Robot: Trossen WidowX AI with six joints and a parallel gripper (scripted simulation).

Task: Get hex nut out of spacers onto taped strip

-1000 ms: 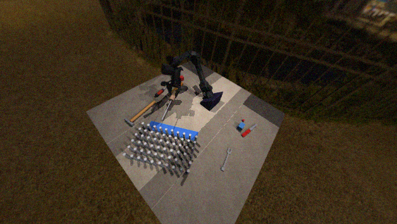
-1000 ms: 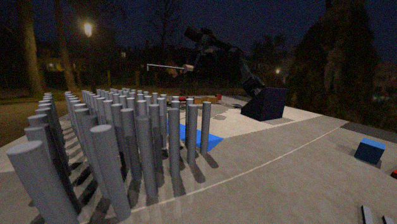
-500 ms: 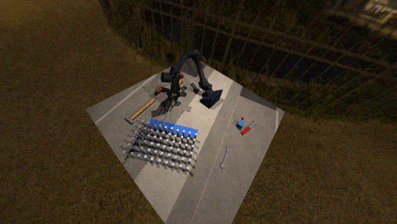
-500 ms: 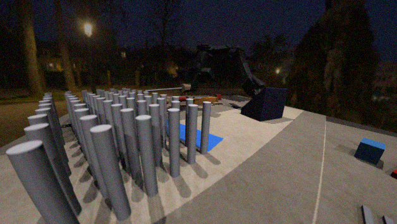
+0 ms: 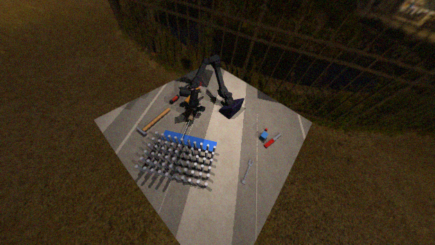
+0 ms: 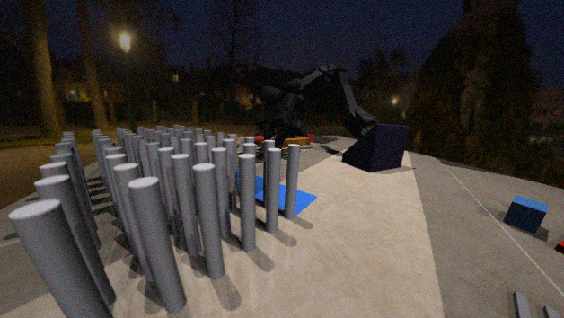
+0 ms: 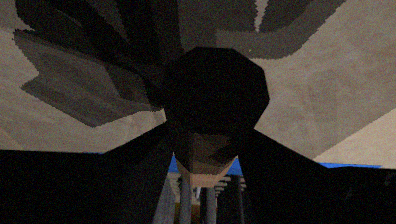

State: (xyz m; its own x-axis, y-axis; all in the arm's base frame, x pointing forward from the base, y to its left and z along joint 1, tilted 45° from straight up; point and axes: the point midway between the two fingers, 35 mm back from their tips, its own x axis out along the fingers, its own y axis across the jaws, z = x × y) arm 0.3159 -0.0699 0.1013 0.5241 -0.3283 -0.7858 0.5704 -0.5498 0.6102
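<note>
My gripper tip is now 14 cm to the right of the blue taped strip, 13 cm short of it and 3 cm above it. From my gripper tip the other things lie so: orange piece (21 cm to the right, 17 cm behind, 2 cm below); grey wrench (57 cm to the left, 3 cm below, 3 cm behind); long hook tool (8 cm ahead, 6 cm to the left).
</note>
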